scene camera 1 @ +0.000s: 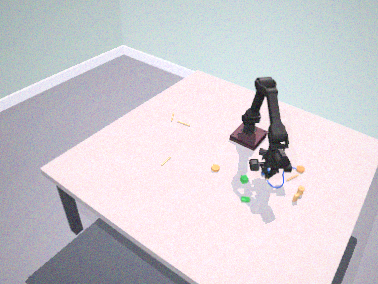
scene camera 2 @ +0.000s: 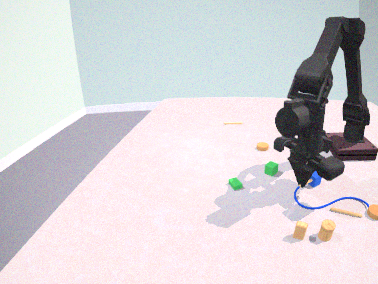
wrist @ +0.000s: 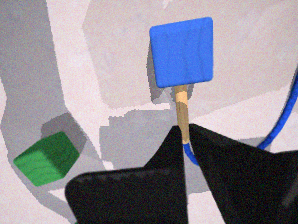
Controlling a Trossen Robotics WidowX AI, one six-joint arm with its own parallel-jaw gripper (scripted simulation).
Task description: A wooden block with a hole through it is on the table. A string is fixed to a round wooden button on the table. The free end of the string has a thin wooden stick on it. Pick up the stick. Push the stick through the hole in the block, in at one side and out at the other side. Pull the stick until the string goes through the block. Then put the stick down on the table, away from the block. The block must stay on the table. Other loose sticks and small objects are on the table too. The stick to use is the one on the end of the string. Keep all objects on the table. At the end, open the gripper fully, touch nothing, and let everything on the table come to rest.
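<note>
A blue block [wrist: 182, 52] is visible. My gripper [scene camera 2: 301, 186] is visible as well, and the wrist view [wrist: 183, 130] also shows it.
</note>
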